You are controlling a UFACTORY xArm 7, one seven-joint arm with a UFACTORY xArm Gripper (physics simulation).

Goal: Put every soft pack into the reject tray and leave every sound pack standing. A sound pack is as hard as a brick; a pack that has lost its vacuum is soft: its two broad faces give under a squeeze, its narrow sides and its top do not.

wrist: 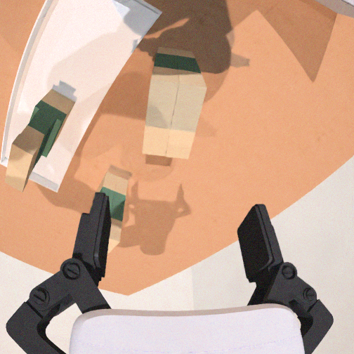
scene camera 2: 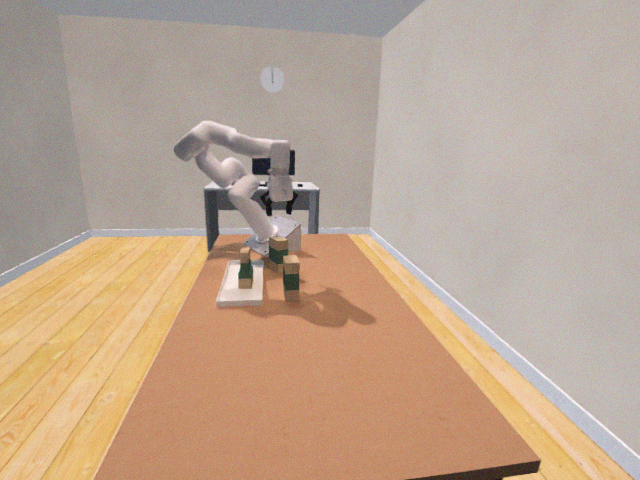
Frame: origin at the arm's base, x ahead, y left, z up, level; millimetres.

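Where they show: gripper, fingertip midpoint: (scene camera 2: pixel 279 214); arm's base at its link origin: (scene camera 2: pixel 267 234).
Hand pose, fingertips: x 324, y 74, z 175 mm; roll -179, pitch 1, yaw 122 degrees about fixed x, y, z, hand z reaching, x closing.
Things, the pixels of their centre, and the offset from my fingertips. Level surfaces: height alone.
- tan pack with a green band, body centre: (scene camera 2: pixel 246 267) 168 mm ahead, 115 mm right, 168 mm down
- white tray at the middle of its body: (scene camera 2: pixel 243 280) 142 mm ahead, 132 mm right, 230 mm down
- green pack at the middle of its body: (scene camera 2: pixel 275 250) 8 mm ahead, 14 mm right, 151 mm down
- upright pack at the middle of its body: (scene camera 2: pixel 287 272) 265 mm ahead, 42 mm left, 151 mm down
- brown table at its surface level: 242 mm down
A tan pack with a green band (scene camera 2: pixel 245 272) (wrist: pixel 47 116) is in the white tray (scene camera 2: pixel 240 297) (wrist: pixel 95 25); its outline is uneven, and I cannot tell how it rests. A broad tan and green pack (scene camera 2: pixel 278 252) (wrist: pixel 176 100) stands on the table beside the tray. In the scene view another upright pack (scene camera 2: pixel 291 279) stands nearer the camera. In the wrist view a narrower pack (wrist: pixel 116 205) is partly hidden behind the left finger; I cannot surely match it to the scene view. My gripper (scene camera 2: pixel 279 212) (wrist: pixel 180 213) is wide open and empty, well above the packs.
The brown table (scene camera 2: pixel 310 382) (wrist: pixel 280 120) carries the packs and tray. The arm's base (scene camera 2: pixel 293 236) is behind the packs. A grey desk (scene camera 2: pixel 211 211) with a dark monitor (scene camera 2: pixel 261 165) stands farther back. Arm shadows fall across the table.
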